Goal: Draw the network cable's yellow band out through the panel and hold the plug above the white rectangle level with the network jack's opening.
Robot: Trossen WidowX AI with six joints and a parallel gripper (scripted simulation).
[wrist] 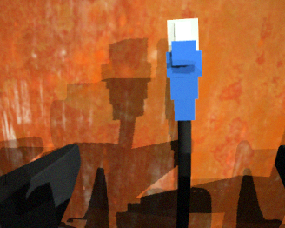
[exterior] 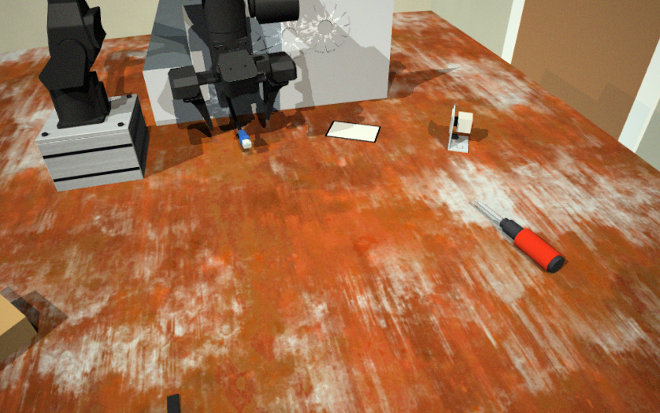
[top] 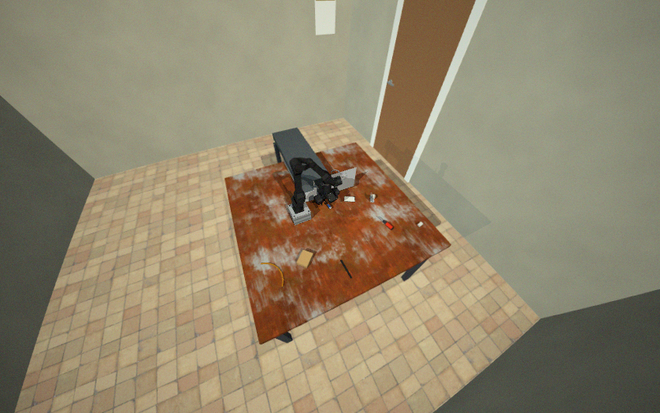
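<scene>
Right now the blue plug is 40 mm to the right of my hand and 40 mm below it. Also, from my hand: red-handled screwdriver: 330 mm to the right, 300 mm ahead, 50 mm below; cardboard box: 340 mm to the right, 310 mm behind, 50 mm below; white rectangle: 190 mm ahead, 70 mm below, 20 mm to the right.
</scene>
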